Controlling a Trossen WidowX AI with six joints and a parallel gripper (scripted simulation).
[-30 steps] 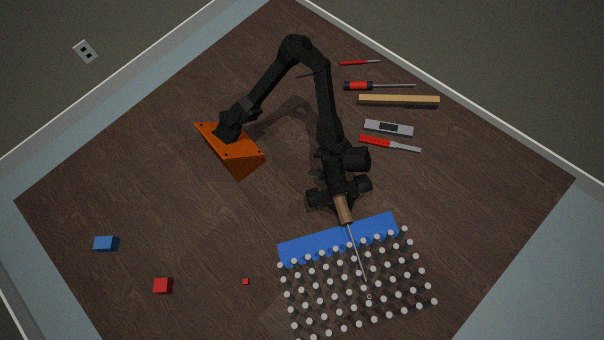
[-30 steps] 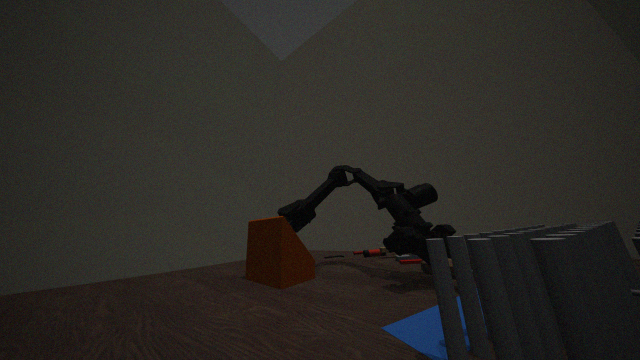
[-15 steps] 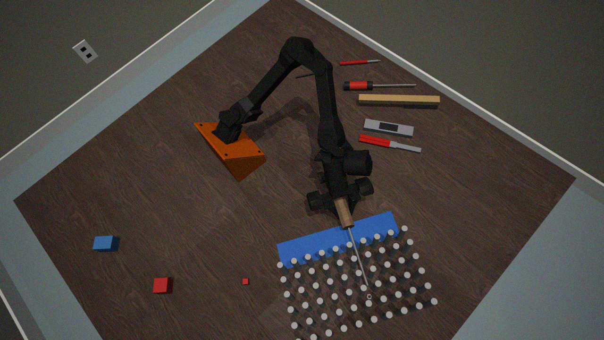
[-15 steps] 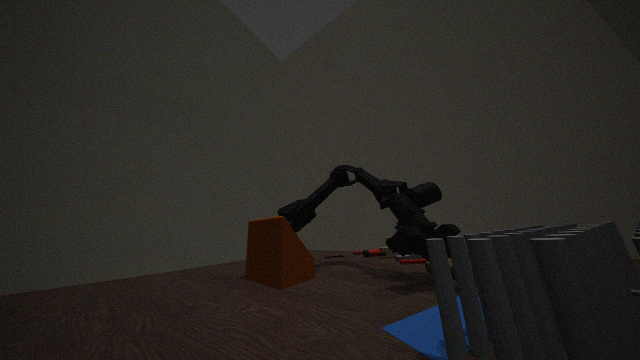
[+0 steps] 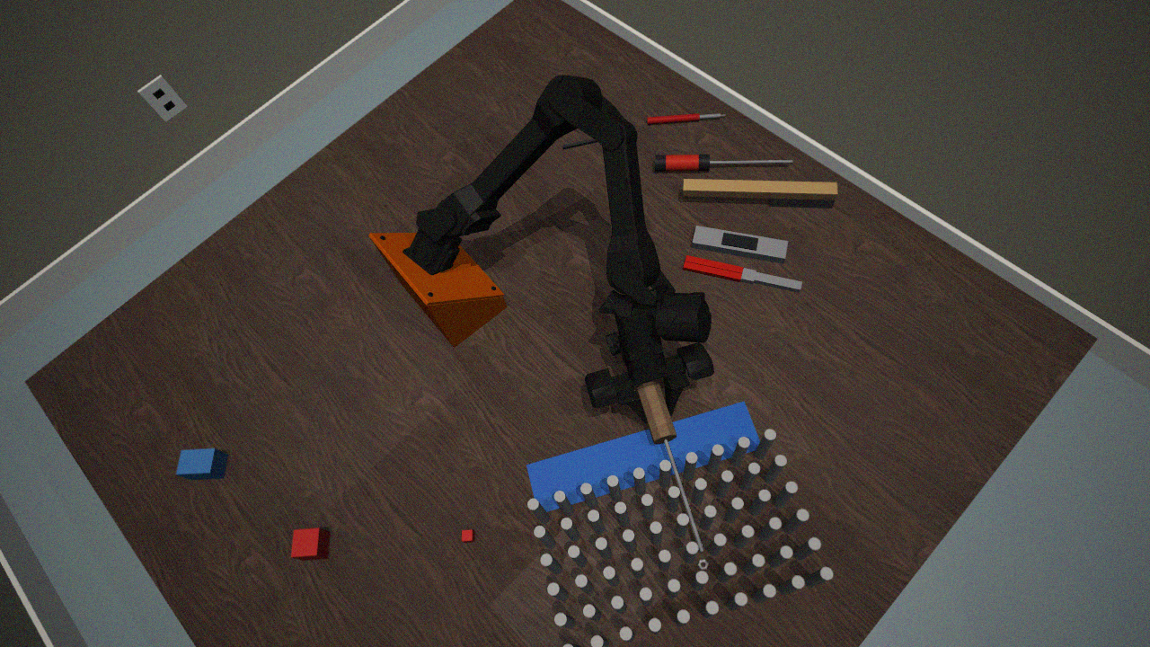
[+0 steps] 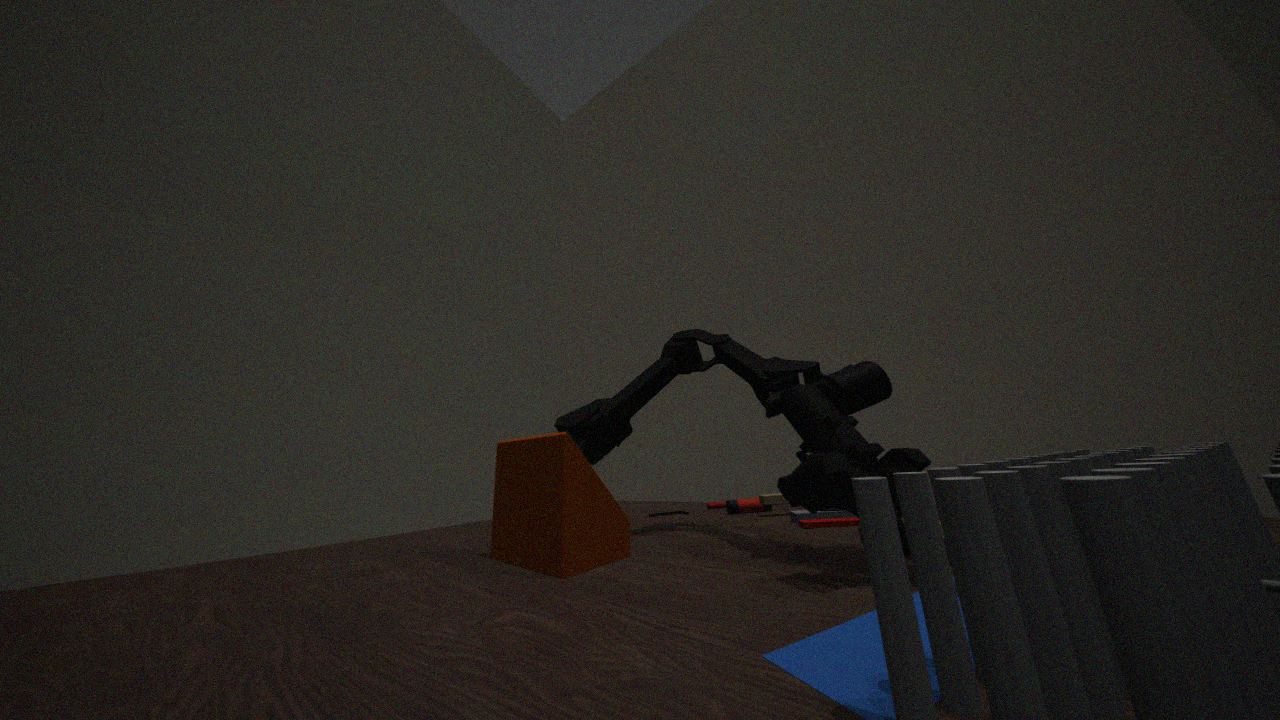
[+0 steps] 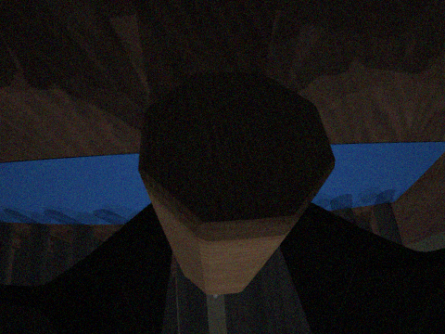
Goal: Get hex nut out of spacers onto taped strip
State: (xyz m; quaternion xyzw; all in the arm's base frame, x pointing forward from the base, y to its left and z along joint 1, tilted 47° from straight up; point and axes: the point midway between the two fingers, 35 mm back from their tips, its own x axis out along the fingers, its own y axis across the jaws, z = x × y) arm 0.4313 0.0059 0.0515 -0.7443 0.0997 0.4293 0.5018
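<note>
My gripper tip is now 1 cm short of the blue taped strip, 6 cm to the left of it and 3 cm above it. From my gripper tip the other things lie so: wooden-handled rod: 8 cm ahead, 6 cm to the right; tiny red cube: 12 cm behind, 32 cm to the right, 2 cm below; hex nut: 18 cm ahead, 13 cm to the right, 2 cm below.
</note>
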